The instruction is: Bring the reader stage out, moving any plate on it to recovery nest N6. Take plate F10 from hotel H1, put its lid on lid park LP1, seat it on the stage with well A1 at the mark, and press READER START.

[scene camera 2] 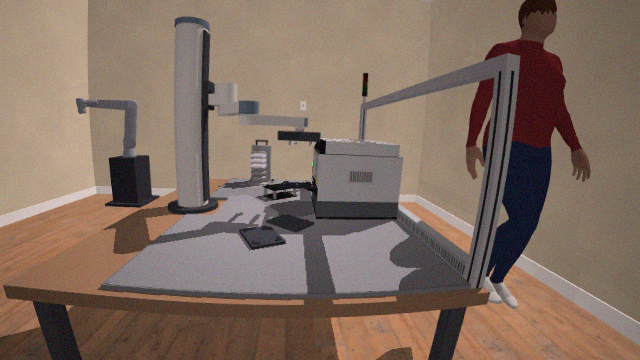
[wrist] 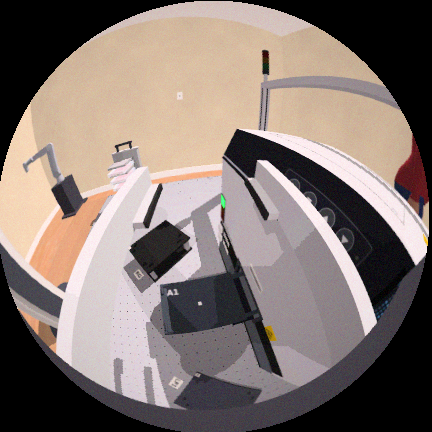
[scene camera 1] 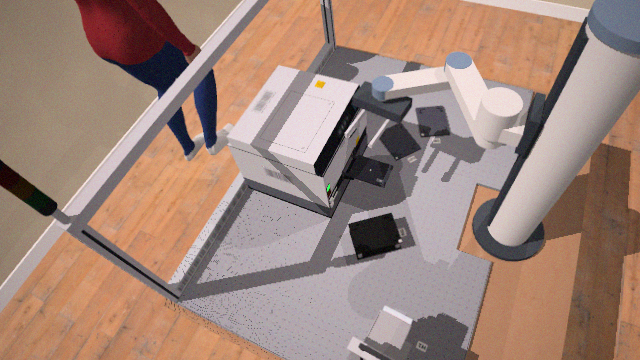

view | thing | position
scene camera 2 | frame post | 505, 74
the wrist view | gripper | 202, 172
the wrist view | reader stage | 220, 305
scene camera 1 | gripper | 358, 140
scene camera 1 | reader stage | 380, 171
